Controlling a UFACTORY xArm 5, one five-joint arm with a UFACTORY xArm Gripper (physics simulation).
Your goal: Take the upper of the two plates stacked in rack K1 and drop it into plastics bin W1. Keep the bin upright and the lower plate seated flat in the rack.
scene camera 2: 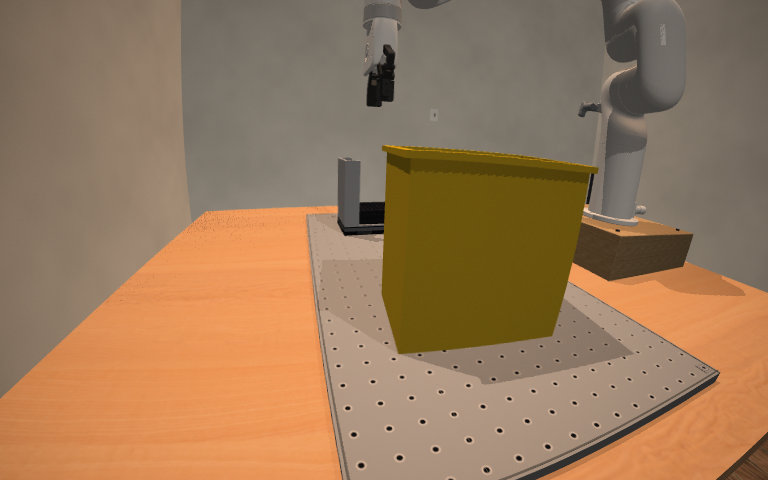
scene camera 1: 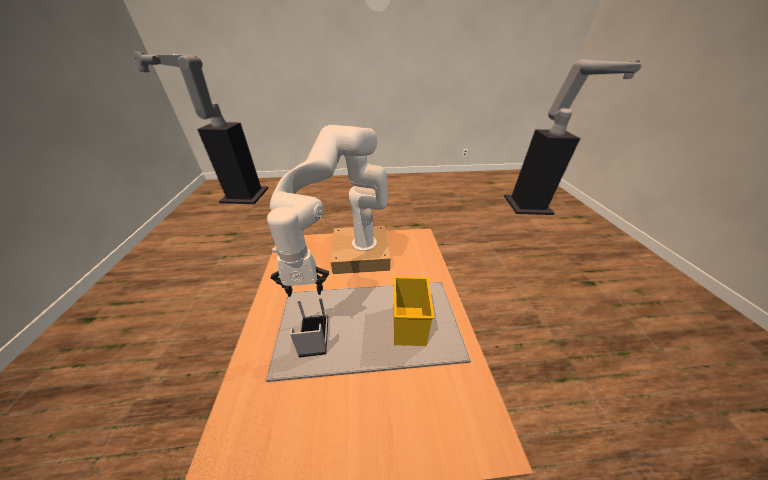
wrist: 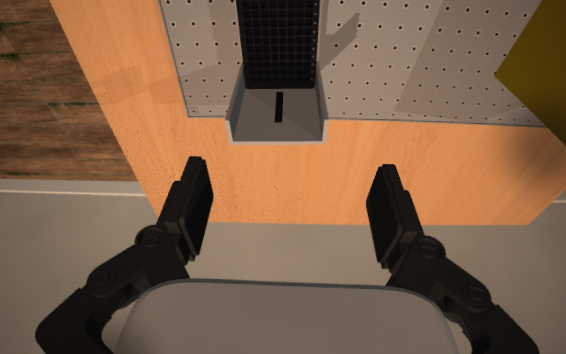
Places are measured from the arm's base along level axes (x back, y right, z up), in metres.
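Pixels of known places: gripper, fingertip midpoint: [scene camera 2: 379,104] [scene camera 1: 305,292] [wrist: 290,179]; arm's base at its link origin: [scene camera 2: 608,218] [scene camera 1: 364,243].
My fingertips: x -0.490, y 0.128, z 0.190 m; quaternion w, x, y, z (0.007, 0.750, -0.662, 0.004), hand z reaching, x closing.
Note:
Ahead of a thing's pixels: the offset from my fingertips to its top centre. Level surfaces: height alone.
Rack K1 @[dx +0.006, dy +0.014, dz -0.112 m] [scene camera 1: 308,343] [scene camera 2: 348,192] [wrist: 300,112] is grey with a tall wall at one end and thin posts at the other. A black gridded plate @[dx -0.004, dy +0.012, dz -0.210 m] [scene camera 1: 311,324] [scene camera 2: 372,210] [wrist: 280,45] lies in it, partly out of the wrist view at the top. The lower plate cannot be told apart from it. My gripper [scene camera 1: 304,292] [scene camera 2: 380,101] [wrist: 290,179] is open and empty, above the rack's post end in scene camera 1, its fingers apart to left and right. Bin W1 @[dx +0.069, dy -0.346, dz -0.077 m] [scene camera 1: 411,332] [scene camera 2: 481,254] [wrist: 542,70] is yellow and upright, its inside partly visible in scene camera 1.
Rack and bin stand apart on a perforated grey board @[dz -0.257 m] [scene camera 1: 362,362] [scene camera 2: 407,452] [wrist: 415,65] on the wooden table @[dz -0.270 m] [scene camera 1: 362,418] [scene camera 2: 169,339] [wrist: 300,190]. The bin is right of the rack in scene camera 1. A wooden block [scene camera 1: 360,264] [scene camera 2: 634,254] carries the arm base behind the board.

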